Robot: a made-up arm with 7 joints. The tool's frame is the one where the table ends. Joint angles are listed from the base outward.
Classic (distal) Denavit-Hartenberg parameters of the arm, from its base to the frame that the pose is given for. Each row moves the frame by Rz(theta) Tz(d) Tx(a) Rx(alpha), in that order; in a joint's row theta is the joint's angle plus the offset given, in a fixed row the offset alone. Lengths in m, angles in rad.
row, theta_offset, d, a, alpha
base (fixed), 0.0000, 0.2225, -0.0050, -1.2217
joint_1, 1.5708, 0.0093, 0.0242, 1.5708
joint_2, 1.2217, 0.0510, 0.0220, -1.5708
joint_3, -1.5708, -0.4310, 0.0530, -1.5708
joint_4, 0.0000, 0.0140, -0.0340, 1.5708
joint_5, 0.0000, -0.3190, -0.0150, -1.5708
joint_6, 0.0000, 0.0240, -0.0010, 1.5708
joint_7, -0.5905, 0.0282, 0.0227, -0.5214
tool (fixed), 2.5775, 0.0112, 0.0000, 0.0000
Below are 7 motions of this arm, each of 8 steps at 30 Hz.
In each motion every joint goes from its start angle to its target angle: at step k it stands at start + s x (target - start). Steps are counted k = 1, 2, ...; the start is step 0. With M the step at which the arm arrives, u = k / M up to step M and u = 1 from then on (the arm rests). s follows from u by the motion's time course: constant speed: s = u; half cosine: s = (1 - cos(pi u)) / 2; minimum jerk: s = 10 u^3 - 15 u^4 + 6 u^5.
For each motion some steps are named. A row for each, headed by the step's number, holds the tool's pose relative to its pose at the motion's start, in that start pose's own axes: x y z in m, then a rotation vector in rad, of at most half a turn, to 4 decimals.
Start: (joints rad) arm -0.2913 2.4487 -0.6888 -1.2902 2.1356 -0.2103 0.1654
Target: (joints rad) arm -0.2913 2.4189 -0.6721 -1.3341 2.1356 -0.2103 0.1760
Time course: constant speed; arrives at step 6
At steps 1, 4, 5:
1: 0.0005 0.0029 -0.0026 0.0061 0.0083 0.0072
4: 0.0019 0.0118 -0.0103 0.0241 0.0332 0.0289
5: 0.0023 0.0148 -0.0128 0.0301 0.0416 0.0361

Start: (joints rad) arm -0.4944 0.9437 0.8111 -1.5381 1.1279 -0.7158 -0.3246
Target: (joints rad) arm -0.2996 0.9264 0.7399 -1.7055 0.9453 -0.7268 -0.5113
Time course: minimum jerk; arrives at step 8
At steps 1, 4, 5, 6, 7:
1: -0.0002 -0.0001 0.0009 0.0041 0.0018 -0.0058
4: -0.0080 -0.0024 0.0280 0.1189 0.0602 -0.1773
5: -0.0118 -0.0040 0.0411 0.1671 0.0903 -0.2554
6: -0.0149 -0.0053 0.0512 0.2015 0.1146 -0.3141
7: -0.0165 -0.0061 0.0565 0.2183 0.1273 -0.3438

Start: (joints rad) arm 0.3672 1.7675 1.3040 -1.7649 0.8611 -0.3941 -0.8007
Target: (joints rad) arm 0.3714 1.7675 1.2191 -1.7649 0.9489 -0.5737 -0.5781
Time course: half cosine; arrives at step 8
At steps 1, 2, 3, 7, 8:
1: -0.0010 0.0006 -0.0001 -0.0075 0.0041 0.0106
2: -0.0040 0.0023 -0.0005 -0.0289 0.0160 0.0409
3: -0.0085 0.0049 -0.0010 -0.0608 0.0337 0.0863
7: -0.0267 0.0156 -0.0023 -0.1875 0.1047 0.2686
8: -0.0278 0.0162 -0.0023 -0.1949 0.1089 0.2792

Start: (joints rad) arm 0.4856 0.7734 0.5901 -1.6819 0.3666 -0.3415 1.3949
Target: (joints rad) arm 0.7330 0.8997 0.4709 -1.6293 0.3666 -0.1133 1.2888
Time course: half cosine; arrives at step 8
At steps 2, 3, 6, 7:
2: -0.0043 -0.0019 0.0100 0.0204 -0.0824 0.0049
3: -0.0092 -0.0039 0.0209 0.0439 -0.1741 0.0096
6: -0.0268 -0.0103 0.0564 0.1294 -0.4846 0.0216
7: -0.0304 -0.0116 0.0632 0.1476 -0.5467 0.0233

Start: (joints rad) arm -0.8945 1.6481 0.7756 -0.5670 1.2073 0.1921 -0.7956
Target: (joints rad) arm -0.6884 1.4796 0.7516 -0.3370 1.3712 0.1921 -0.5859
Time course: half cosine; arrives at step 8
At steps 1, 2, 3, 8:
1: 0.0028 0.0071 -0.0022 0.0113 0.0002 0.0159
2: 0.0108 0.0275 -0.0077 0.0426 -0.0009 0.0614
3: 0.0234 0.0584 -0.0138 0.0875 -0.0070 0.1303
8: 0.0827 0.1919 -0.0109 0.2457 -0.0912 0.4278

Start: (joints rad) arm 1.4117 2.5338 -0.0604 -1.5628 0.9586 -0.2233 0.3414
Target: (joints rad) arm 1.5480 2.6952 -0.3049 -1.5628 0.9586 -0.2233 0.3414
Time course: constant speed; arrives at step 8
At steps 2, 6, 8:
2: -0.0021 0.0081 -0.0144 0.0993 0.0025 -0.0024
6: -0.0062 0.0260 -0.0380 0.2964 0.0024 -0.0104
8: -0.0082 0.0351 -0.0471 0.3940 -0.0003 -0.0161

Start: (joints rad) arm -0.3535 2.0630 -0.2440 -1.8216 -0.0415 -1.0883 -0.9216
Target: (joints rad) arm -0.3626 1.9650 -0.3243 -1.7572 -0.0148 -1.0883 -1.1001
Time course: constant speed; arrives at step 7
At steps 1, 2, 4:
1: -0.0100 -0.0025 -0.0003 0.0137 -0.0123 -0.0019
2: -0.0200 -0.0053 -0.0007 0.0274 -0.0242 -0.0039
4: -0.0399 -0.0112 -0.0018 0.0548 -0.0469 -0.0081

